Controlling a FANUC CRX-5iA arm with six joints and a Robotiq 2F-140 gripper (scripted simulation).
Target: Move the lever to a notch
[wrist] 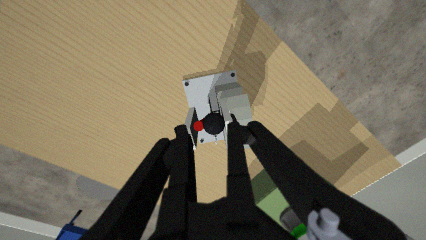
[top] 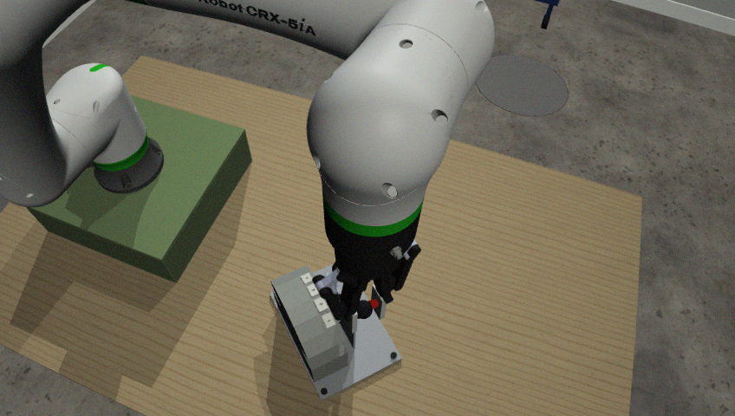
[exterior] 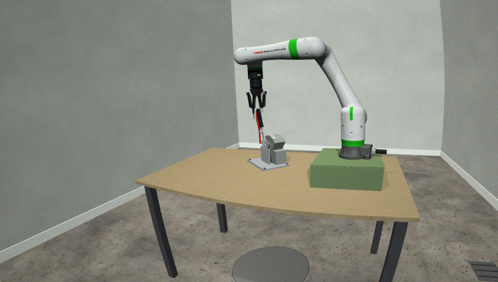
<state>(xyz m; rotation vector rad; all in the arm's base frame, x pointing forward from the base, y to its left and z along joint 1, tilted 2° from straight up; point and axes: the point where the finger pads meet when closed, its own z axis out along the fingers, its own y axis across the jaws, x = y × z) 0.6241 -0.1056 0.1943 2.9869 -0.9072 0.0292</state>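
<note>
My gripper is now 11 cm above the red bar, 4 cm to the right of it and 3 cm past it.
</note>
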